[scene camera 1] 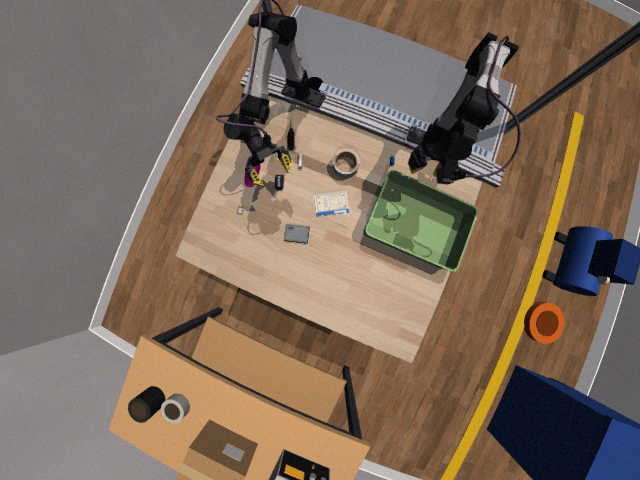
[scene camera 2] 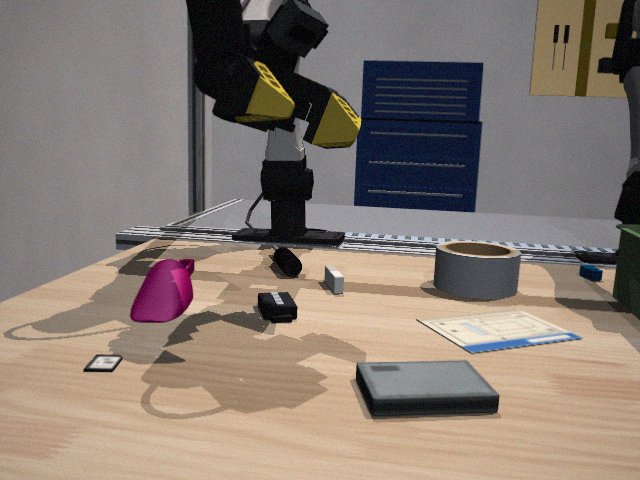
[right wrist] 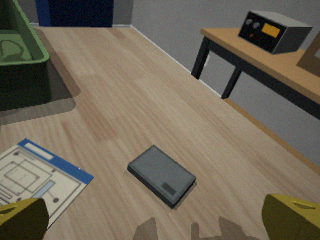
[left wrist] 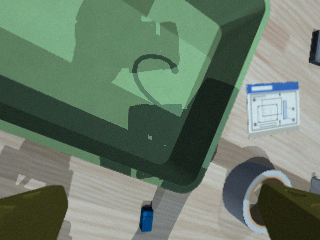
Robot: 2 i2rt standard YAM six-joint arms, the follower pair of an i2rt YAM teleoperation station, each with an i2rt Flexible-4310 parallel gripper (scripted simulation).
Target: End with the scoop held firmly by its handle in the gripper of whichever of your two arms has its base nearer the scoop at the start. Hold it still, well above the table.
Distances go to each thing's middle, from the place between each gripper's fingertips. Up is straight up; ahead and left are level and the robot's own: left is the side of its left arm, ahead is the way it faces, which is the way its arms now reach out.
The magenta scoop [scene camera 2: 166, 293] is 8 cm behind my right hand [scene camera 2: 326, 123], 19 cm to the right of it and 19 cm below it. The rest, counted from my right hand: black block [scene camera 2: 279, 307] (3 cm behind, 4 cm to the right, 20 cm below).
I see the black block 500 mm to the right of my left hand [scene camera 1: 422, 174], 200 mm below it and 170 mm ahead of it. Also, from my left hand: magenta scoop 640 mm to the right, 190 mm below, 120 mm ahead.
